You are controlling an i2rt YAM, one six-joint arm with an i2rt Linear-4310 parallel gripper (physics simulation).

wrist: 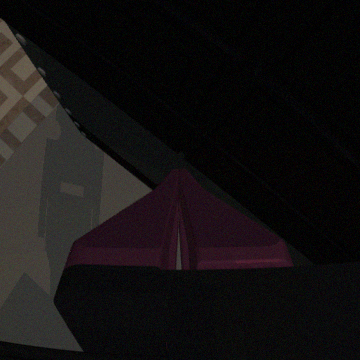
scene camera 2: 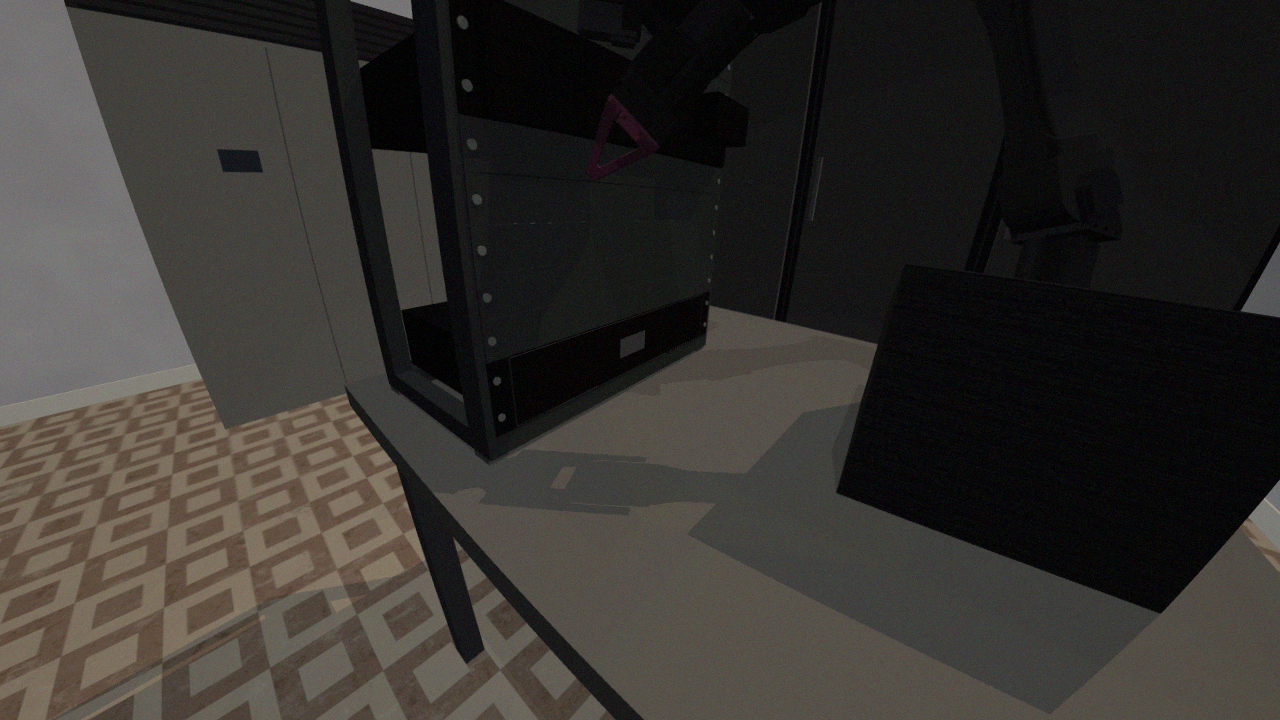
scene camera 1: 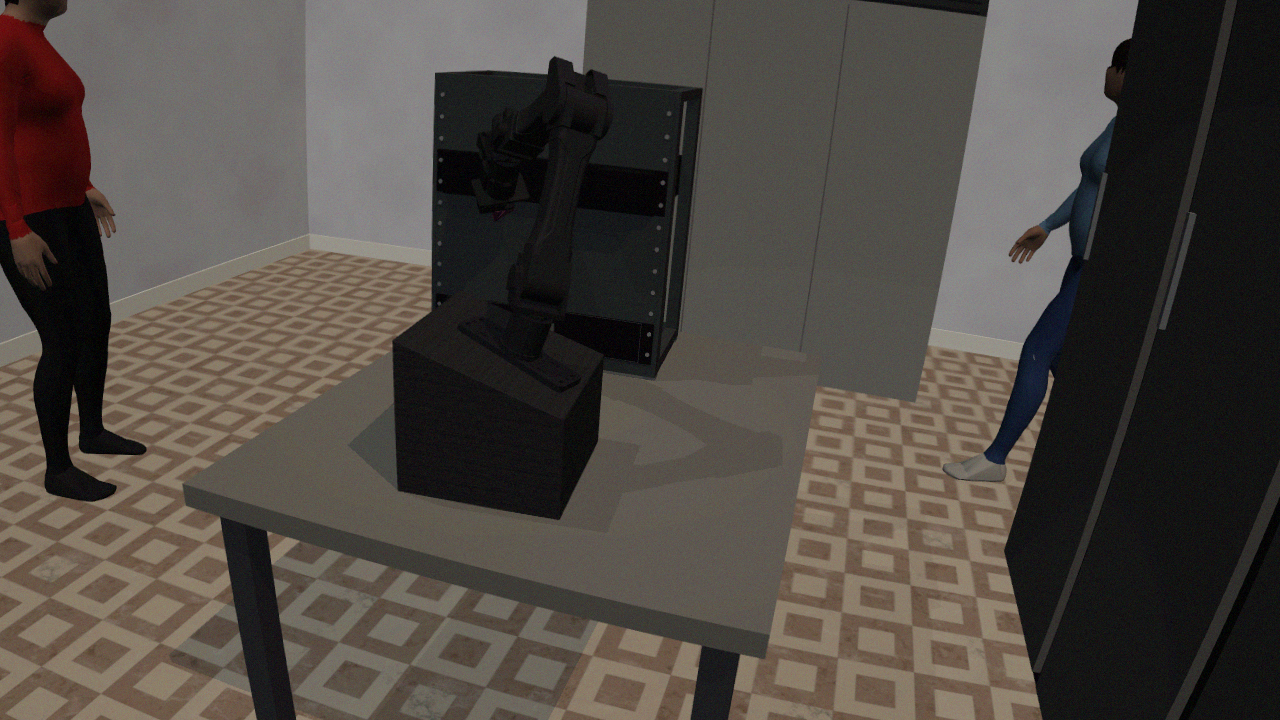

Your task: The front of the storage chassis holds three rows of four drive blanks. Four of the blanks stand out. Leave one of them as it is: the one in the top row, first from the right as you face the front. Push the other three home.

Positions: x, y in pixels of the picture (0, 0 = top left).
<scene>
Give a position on a rack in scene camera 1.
At 621, 237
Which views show the rack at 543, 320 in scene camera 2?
The wrist view, scene camera 2 and scene camera 1: all of them.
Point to a rack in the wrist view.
253, 106
</scene>
